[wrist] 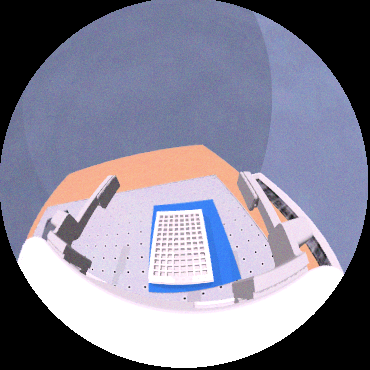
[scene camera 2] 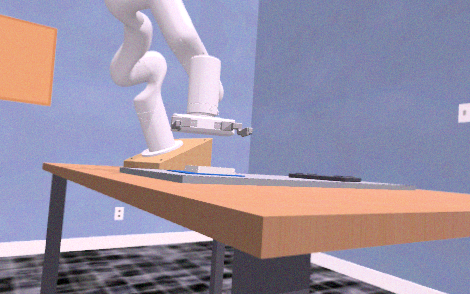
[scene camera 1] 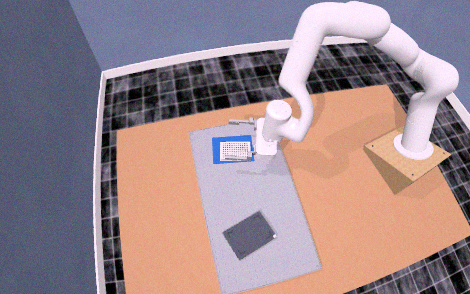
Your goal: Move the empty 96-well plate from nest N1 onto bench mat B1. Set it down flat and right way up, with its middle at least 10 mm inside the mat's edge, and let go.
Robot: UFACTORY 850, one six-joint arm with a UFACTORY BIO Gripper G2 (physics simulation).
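Note:
My gripper [wrist: 173, 178], white 96-well plate [wrist: 179, 254], blue bench mat B1 [wrist: 224, 269]. Dark nest N1 [scene camera 1: 250, 234], my gripper [scene camera 1: 226, 138]. Grey perforated board [scene camera 2: 162, 176], my gripper [scene camera 2: 215, 128].

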